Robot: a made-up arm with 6 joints.
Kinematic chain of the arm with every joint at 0, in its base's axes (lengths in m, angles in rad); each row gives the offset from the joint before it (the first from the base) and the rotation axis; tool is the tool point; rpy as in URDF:
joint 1: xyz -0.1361 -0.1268 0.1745 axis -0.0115 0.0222 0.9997
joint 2: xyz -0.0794 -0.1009 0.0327 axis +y
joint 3: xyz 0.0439 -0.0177 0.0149 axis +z
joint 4: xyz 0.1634 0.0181 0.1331 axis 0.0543 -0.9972 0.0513
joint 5: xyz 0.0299 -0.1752 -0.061 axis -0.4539 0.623 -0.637
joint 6: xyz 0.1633 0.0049 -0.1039 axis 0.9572 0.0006 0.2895
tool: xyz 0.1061 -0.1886 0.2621 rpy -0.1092 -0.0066 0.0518
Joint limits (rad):
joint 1: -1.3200..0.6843
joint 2: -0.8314..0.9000
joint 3: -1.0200..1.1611
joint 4: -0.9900..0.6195
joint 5: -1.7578..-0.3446
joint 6: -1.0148..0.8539
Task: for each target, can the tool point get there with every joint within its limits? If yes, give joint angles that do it. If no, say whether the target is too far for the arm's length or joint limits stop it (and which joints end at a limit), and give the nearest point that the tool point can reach.
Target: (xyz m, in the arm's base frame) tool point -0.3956 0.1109 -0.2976
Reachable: no: joint limits stop it (at a limit: joint 1, joint 2, joint 3, joint 4, joint 6) | nearest point -0.2471 0.0941 -0.2207 | short by 0.168 m
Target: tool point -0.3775 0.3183 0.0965
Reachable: no: joint limits stop it (at a limit: joint 1, joint 2, joint 3, joint 4, joint 5, joint 6) | nearest point -0.4531 0.2315 0.2317 | short by 0.178 m
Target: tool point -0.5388 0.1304 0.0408
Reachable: no: joint limits stop it (at a limit: joint 2, joint 3, joint 4, joint 5, joint 6) | nearest point -0.5378 0.1326 0.2330 | short by 0.192 m
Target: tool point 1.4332 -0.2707 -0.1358
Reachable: no: too far | nearest point 0.6252 -0.2527 0.0401 | short by 0.827 m
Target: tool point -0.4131 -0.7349 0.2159
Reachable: yes | joints -0.7047 0.3836 -0.6640 -0.6715 -0.4916 -0.0819
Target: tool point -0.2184 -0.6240 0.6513
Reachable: yes | joints -0.9687 -0.0822 -0.0677 0.1357 -1.5724 0.4995
